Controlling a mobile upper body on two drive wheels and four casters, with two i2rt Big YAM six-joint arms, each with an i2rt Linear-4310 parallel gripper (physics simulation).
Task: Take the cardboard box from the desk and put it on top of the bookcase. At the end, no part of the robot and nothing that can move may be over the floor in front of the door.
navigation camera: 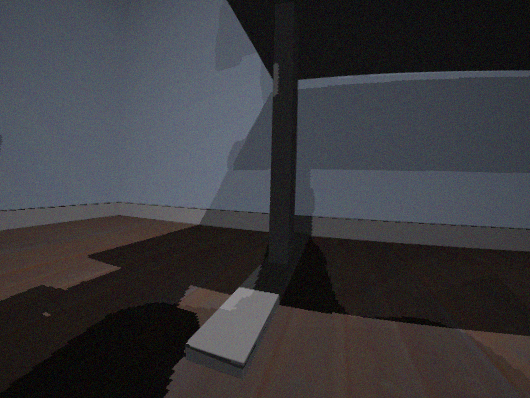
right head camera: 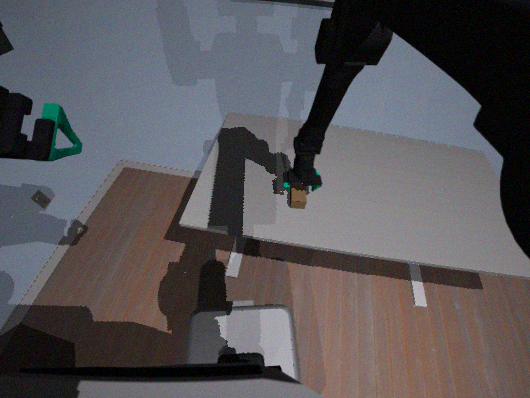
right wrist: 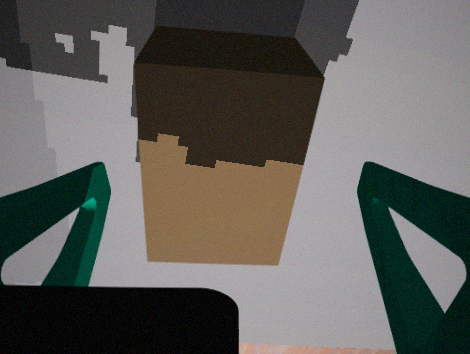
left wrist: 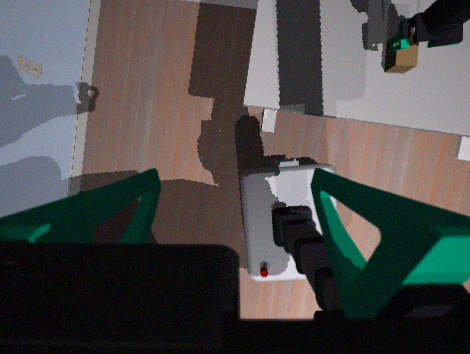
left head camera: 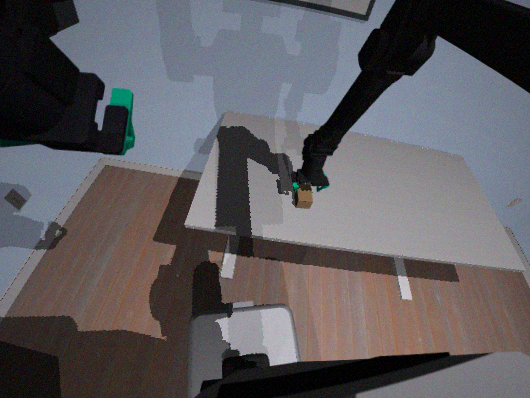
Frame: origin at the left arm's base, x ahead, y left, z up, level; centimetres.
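Seen in the pictures: left gripper, fingertip midpoint: [right head camera: 51,147] [left wrist: 235,177] [left head camera: 95,139]; right gripper, fingertip midpoint: [right head camera: 299,191] [right wrist: 234,176] [left wrist: 409,46] [left head camera: 305,191].
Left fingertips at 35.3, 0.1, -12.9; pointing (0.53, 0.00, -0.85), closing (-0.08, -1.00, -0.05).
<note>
A point is followed by its place in that frame, as x, y, z.
A small brown cardboard box [left head camera: 303,198] @(61.4, -47.3, -64.0) [right head camera: 298,198] @(61.4, -48.0, -64.0) [left wrist: 407,57] @(62.2, -48.4, -64.0) [right wrist: 220,215] @(62.9, -48.5, -64.0) stands on the pale desk [left head camera: 400,200] @(62.3, -98.1, -69.0) [right head camera: 400,200] @(62.5, -95.4, -69.0) [left wrist: 435,97] @(51.5, -60.1, -69.0) [right wrist: 330,305] @(48.6, -56.3, -69.0). My right gripper [left head camera: 309,186] @(65.0, -49.1, -63.8) [right head camera: 302,186] @(65.0, -49.1, -63.8) [right wrist: 234,176] @(65.0, -49.1, -63.8) is open, low over the desk at the box. In the right wrist view the box shows between its green fingers, with a gap on each side; how deep the fingers reach beside it is hard to tell. My left gripper [left wrist: 235,177] @(35.3, 0.1, -12.9) is open and empty, high up at the left, away from the desk. The bookcase and the door do not show.
The grey-white base [left head camera: 280,327] @(20.5, -40.8, -115.0) [right head camera: 280,330] @(19.5, -41.6, -115.0) [left wrist: 257,220] @(4.1, -4.0, -115.0) is on the wooden floor just before the desk's near edge. A desk leg [navigation camera: 283,150] @(84.8, -22.7, -110.4) and its white foot [navigation camera: 232,325] stand ahead. Blue-grey walls are behind and left, with a small wall plate [left head camera: 17,199] @(92.9, 102.8, -101.6) [right head camera: 42,199] @(92.6, 102.8, -101.4) [left wrist: 30,66] @(92.7, 103.0, -101.1).
</note>
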